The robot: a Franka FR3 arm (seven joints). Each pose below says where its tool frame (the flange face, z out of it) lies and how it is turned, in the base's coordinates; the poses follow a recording.
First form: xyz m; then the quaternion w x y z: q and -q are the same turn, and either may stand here.
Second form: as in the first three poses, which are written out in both.
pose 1, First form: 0.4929, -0.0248, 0.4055, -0.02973, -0.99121, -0.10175, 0.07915
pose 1, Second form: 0.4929, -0.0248, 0.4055, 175.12, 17.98, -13.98
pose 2, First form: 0.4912, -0.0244, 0.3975, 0.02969, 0.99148, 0.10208, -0.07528
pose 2, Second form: 0.4912, -0.0244, 0.3975, 175.17, 18.03, -13.30
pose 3, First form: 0.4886, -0.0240, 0.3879, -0.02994, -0.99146, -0.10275, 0.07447
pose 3, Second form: 0.4886, -0.0240, 0.3879, 175.14, 18.15, -13.16
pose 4, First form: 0.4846, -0.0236, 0.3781, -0.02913, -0.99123, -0.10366, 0.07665
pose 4, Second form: 0.4846, -0.0236, 0.3781, 175.19, 18.32, -13.55
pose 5, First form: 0.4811, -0.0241, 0.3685, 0.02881, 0.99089, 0.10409, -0.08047
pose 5, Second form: 0.4811, -0.0241, 0.3685, 175.16, 18.40, -14.22
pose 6, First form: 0.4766, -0.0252, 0.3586, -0.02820, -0.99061, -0.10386, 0.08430
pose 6, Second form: 0.4766, -0.0252, 0.3586, 175.18, 18.37, -14.91
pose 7, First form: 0.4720, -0.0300, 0.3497, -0.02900, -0.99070, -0.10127, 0.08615
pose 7, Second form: 0.4720, -0.0300, 0.3497, 175.11, 17.90, -15.23
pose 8, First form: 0.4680, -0.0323, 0.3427, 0.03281, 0.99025, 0.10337, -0.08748
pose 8, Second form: 0.4680, -0.0323, 0.3427, 174.61, 18.23, -15.43
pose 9, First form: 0.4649, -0.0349, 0.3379, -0.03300, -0.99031, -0.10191, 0.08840
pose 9, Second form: 0.4649, -0.0349, 0.3379, 174.61, 17.97, -15.59
